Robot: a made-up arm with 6 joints.
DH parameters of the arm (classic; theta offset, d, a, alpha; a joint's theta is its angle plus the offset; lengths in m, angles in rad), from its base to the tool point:
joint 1: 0 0.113 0 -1.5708
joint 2: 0.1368 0 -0.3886 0
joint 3: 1.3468 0 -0.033 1.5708
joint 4: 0 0.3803 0 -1.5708
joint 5: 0 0 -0.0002 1.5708
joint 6: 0 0.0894 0 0
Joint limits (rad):
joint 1: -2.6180..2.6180
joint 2: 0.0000..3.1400
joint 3: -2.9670..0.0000
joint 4: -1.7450..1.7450
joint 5: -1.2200..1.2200
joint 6: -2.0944..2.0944
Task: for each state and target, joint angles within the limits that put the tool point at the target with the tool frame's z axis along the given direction. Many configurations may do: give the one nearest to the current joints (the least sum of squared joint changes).
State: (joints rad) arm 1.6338 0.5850 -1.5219 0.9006 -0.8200 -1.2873
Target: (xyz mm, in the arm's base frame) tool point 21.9 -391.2 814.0 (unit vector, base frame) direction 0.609 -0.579 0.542
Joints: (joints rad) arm 1.4749 0.6574 -2.2351 0.9584 -0.9418 -1.2873
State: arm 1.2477 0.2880 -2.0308 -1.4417 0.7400 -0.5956
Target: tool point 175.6 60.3 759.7 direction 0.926 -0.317 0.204
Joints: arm 0.7618 1.0540 -1.6565 -1.4224 1.0724 -0.5956
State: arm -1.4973 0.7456 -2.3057 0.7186 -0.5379 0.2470
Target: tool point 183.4 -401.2 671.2 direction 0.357 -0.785 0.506
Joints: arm -1.1416 1.4421 -1.5998 0.0072 -0.2858 0.2470
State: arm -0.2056 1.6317 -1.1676 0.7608 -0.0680 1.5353
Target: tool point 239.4 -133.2 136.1 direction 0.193 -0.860 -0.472
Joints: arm -0.2477 1.4989 -0.3182 1.3988 -0.9246 1.5353
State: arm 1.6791 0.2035 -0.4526 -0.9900 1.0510 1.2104
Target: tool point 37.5 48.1 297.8 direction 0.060 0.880 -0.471
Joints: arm 2.3821 0.0023 -0.2986 -0.8097 1.2182 1.2104
